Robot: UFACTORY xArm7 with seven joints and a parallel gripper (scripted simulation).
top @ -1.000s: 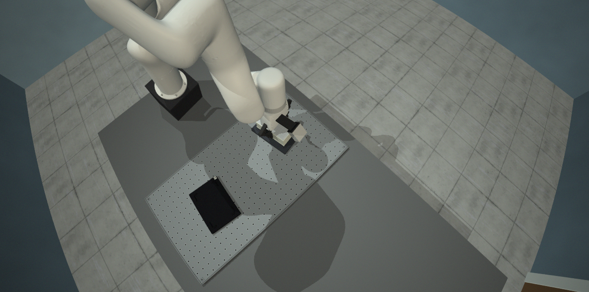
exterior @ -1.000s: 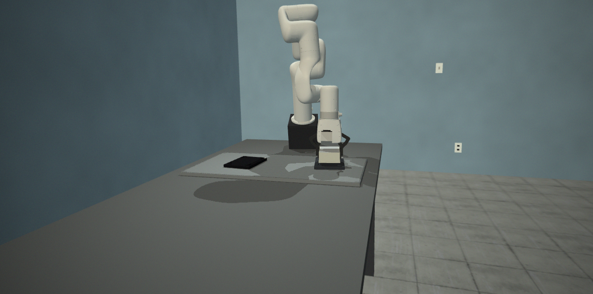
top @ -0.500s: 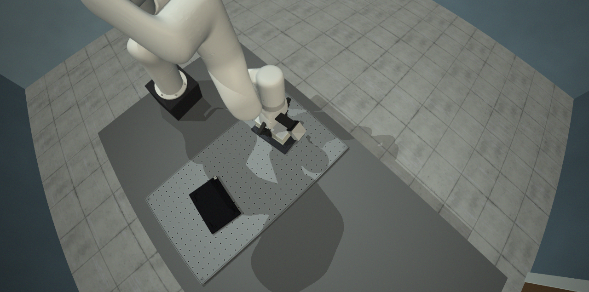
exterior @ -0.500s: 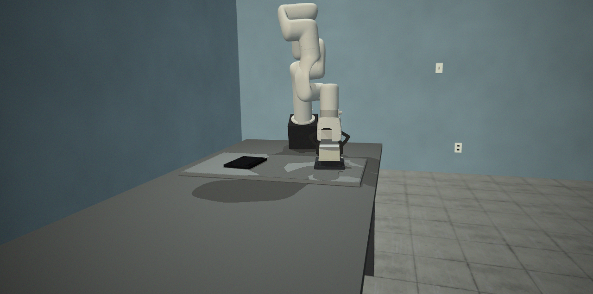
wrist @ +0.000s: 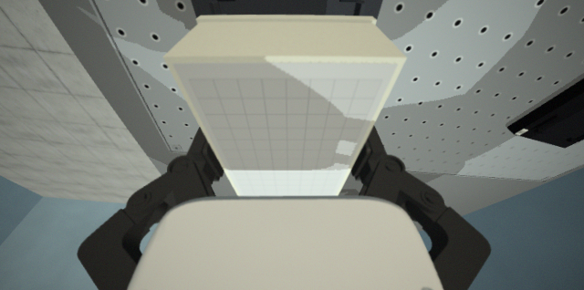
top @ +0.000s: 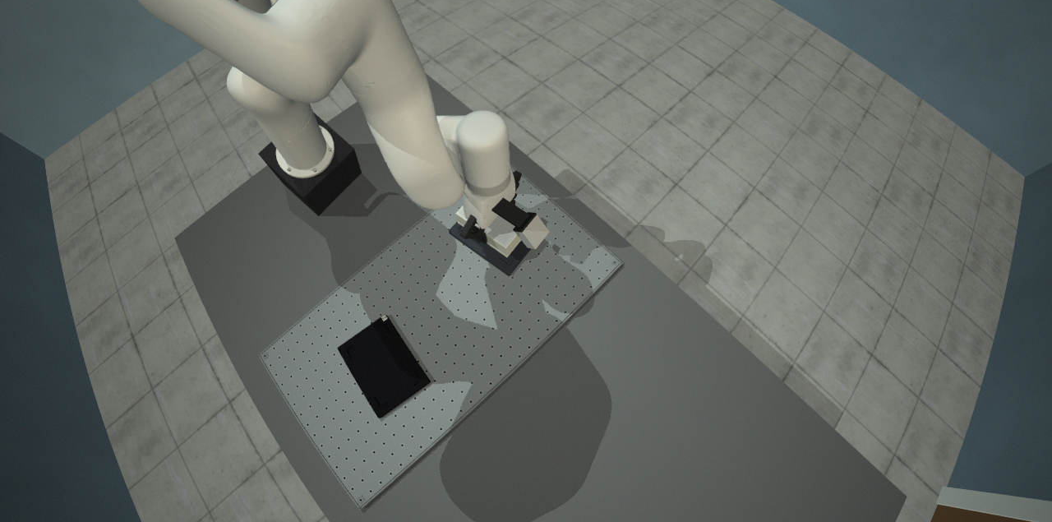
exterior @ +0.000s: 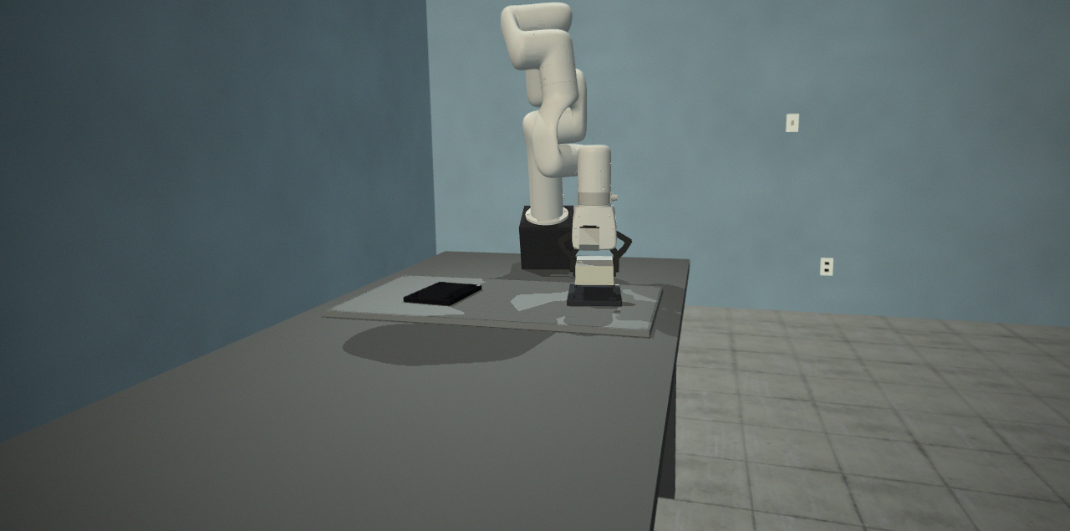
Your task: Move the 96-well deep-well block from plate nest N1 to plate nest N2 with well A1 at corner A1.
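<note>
The dark plate nest N1 is 6 cm below my hand. Round my hand: cream 96-well deep-well block: right at my hand; then black plate nest N2: 34 cm to the right, 12 cm ahead, 6 cm below.
</note>
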